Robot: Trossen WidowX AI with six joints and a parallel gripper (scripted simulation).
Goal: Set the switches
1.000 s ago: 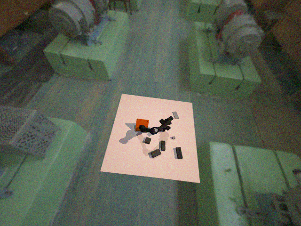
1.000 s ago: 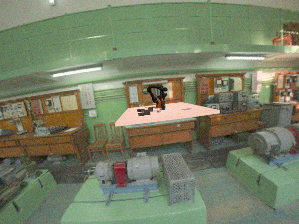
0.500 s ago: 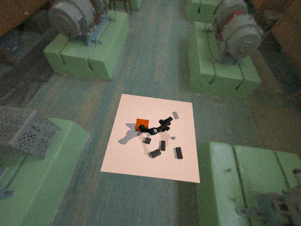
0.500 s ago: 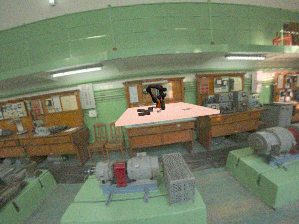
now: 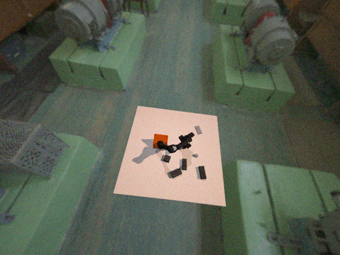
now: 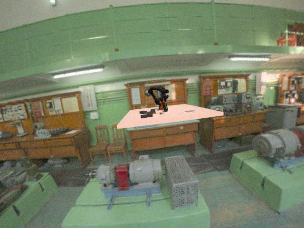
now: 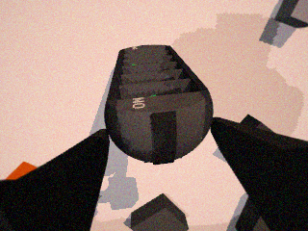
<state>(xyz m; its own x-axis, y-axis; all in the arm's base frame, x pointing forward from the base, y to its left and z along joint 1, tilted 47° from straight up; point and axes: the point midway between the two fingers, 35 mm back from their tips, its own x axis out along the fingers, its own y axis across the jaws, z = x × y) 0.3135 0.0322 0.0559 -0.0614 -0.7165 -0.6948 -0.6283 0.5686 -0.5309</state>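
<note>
Right now the small dark block is 210 mm behind my gripper tip, 160 mm to the right of it and 120 mm below it. Also, from my gripper tip: grey plate: 320 mm to the left, 250 mm ahead, 130 mm below; then longer block: 320 mm to the right, 250 mm ahead, 120 mm below; then small grey part: 190 mm ahead, 120 mm below, 100 mm to the right.
</note>
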